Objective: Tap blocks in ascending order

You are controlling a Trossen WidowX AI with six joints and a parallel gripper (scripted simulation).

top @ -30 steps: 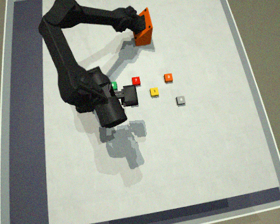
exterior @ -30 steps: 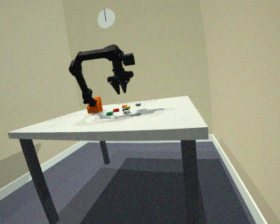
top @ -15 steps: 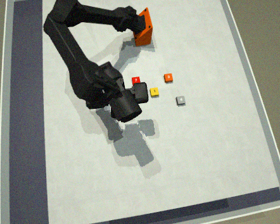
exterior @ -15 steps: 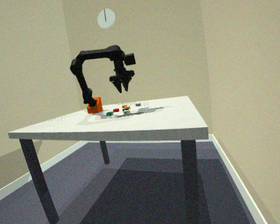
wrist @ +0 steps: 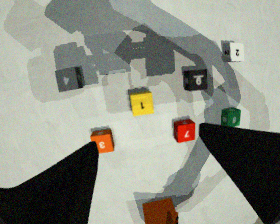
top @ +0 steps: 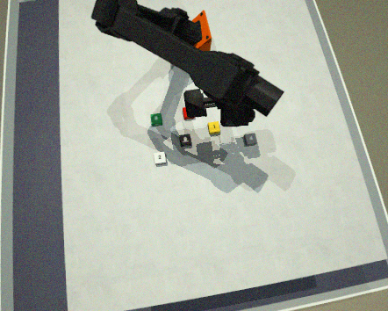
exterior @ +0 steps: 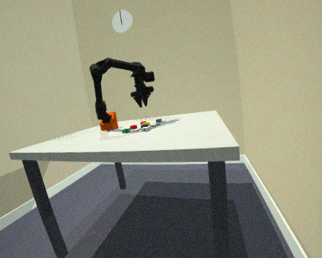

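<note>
Right now the yellow block is 11 cm below my gripper tip and 1 cm to the right of it. The rest, counted from my gripper tip: red block (11 cm below, 8 cm to the right, 5 cm behind); then black block (11 cm below, 10 cm to the right, 3 cm ahead); then orange block (11 cm below, 6 cm to the left, 6 cm behind).
</note>
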